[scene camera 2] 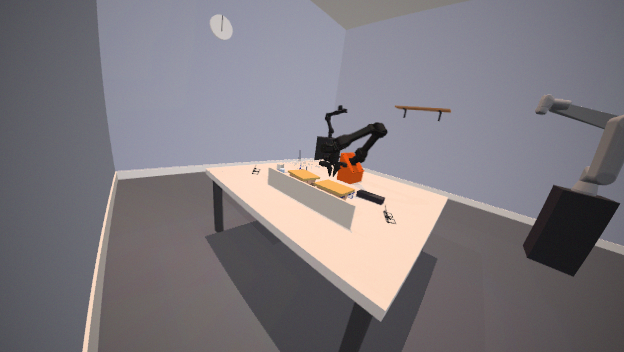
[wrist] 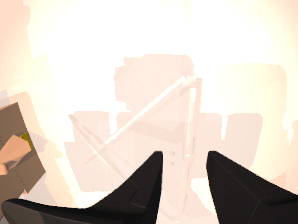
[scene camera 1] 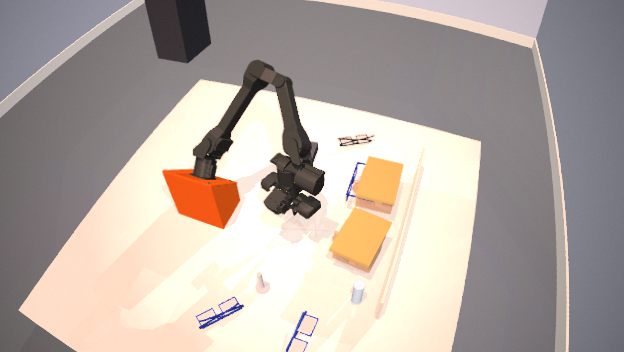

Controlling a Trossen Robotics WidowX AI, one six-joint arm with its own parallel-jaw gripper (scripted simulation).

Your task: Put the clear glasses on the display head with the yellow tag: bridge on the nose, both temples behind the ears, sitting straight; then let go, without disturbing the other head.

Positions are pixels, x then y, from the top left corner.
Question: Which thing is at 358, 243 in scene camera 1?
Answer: A head.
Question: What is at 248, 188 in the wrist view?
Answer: The gripper.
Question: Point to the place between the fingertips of the gripper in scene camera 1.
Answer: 291, 212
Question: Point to a head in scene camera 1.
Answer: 380, 180
